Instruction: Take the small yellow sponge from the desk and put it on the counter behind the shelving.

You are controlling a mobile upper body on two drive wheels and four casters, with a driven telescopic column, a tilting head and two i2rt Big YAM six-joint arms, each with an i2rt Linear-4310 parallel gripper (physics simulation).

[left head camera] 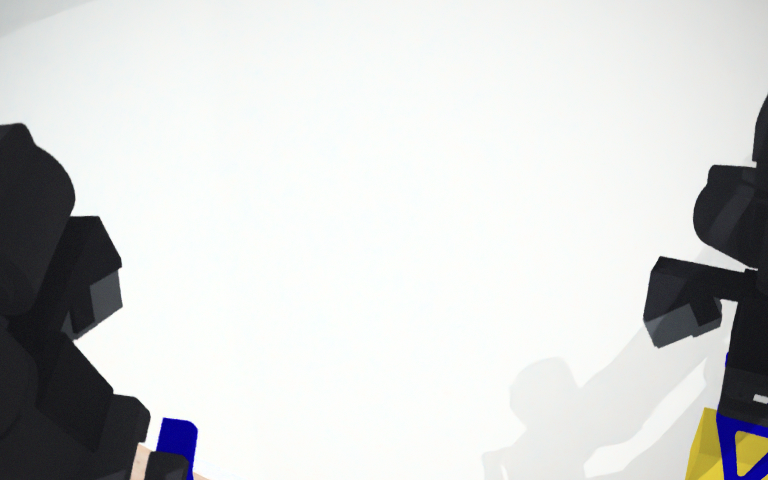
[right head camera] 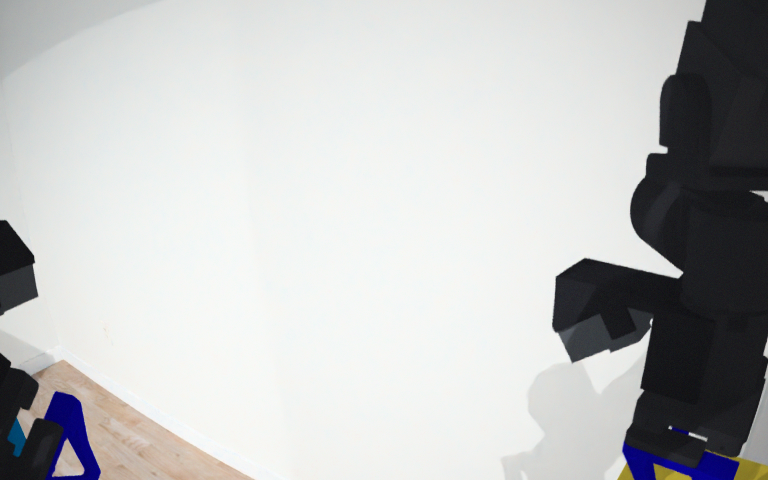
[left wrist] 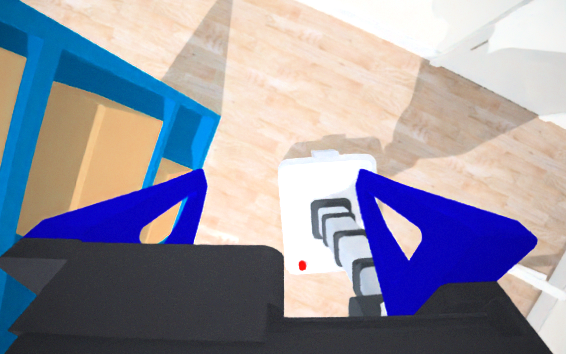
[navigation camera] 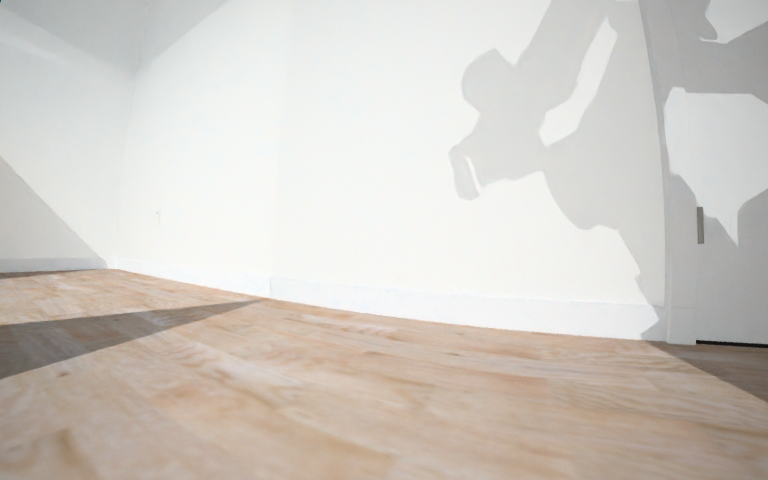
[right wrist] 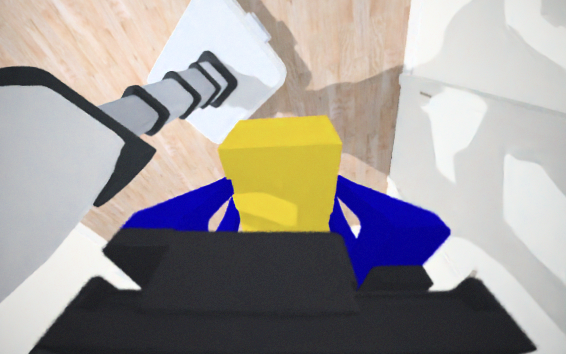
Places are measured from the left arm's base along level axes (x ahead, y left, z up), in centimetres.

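Pixels of known places: left gripper, between the fingertips: (right head camera: 48, 465) (left wrist: 281, 177); right gripper, between the fingertips: (left head camera: 737, 467) (right wrist: 284, 176).
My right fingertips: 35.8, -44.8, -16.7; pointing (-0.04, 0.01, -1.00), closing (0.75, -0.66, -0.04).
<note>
Behind a point stands the place of what it marks, as x, y, z.
The yellow sponge (right wrist: 285, 175) @[37.4, -43.3, -13.9] (left head camera: 702, 447) @[36.2, -40.5, -13.9] is held between the blue fingers of my right gripper (right wrist: 284, 176) @[35.8, -44.8, -16.7], which is shut on it. The sponge also shows at the bottom right of the right head camera view (right head camera: 750, 469) @[34.9, -49.6, -13.8]. My left gripper (left wrist: 281, 177) @[34.6, -0.4, -13.7] is open, with nothing between its fingers, above the floor and the robot's base. Blue shelving (left wrist: 42, 65) @[55.1, 40.7, -37.4] with tan boxes stands at the left of the left wrist view. The desk and the counter do not show in these views.
A white wall (left head camera: 339, 198) @[130.2, -12.1, -19.6] (right head camera: 368, 198) @[128.9, -14.6, -19.3] (navigation camera: 368, 169) @[125.9, -20.5, -85.6] stands in front. A white door (navigation camera: 730, 294) @[79.4, -107.6, -123.1] is at the right of the navigation view. The robot's white base (left wrist: 305, 190) @[15.9, -10.1, -109.6] (right wrist: 185, 60) @[-2.8, -7.4, -109.6] stands on the wooden floor (navigation camera: 339, 396) @[71.5, -18.0, -135.6]. A tan box (left wrist: 120, 145) @[42.6, 49.3, -64.3] sits in the shelving.
</note>
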